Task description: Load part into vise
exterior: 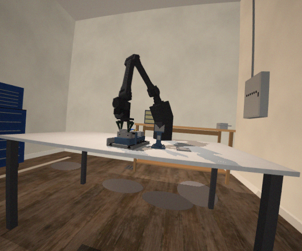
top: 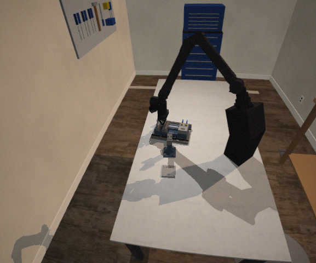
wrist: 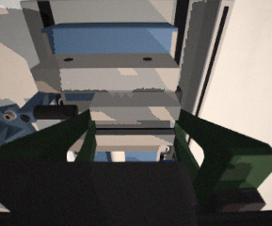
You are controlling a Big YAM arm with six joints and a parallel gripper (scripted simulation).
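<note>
The part lies right at my hand. From my hand the other things lie so: moving jaw 30 mm behind, 30 mm to the left, 20 mm below; fixed jaw 30 mm ahead, 10 mm to the left, 20 mm below; work stop rod 20 mm ahead, 60 mm to the left, 10 mm below.
</note>
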